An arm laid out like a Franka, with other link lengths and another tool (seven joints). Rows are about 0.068 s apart.
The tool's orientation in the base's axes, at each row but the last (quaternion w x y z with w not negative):
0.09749, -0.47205, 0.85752, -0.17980
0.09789, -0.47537, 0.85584, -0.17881
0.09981, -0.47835, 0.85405, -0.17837
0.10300, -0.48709, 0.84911, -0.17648
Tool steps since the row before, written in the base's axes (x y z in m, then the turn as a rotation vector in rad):
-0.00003, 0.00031, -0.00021, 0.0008, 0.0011, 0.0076
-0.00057, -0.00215, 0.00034, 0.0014, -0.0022, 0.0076
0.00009, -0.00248, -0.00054, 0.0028, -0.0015, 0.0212
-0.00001, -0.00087, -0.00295, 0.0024, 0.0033, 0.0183
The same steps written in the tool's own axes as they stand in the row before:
-0.00025, 0.00026, 0.00012, -0.0013, -0.0031, -0.0069
0.00213, -0.00073, -0.00005, 0.0011, -0.0052, -0.0060
0.00207, -0.00104, 0.00104, -0.0002, -0.0114, -0.0182
0.00077, 0.00079, 0.00287, -0.0041, -0.0077, -0.0166

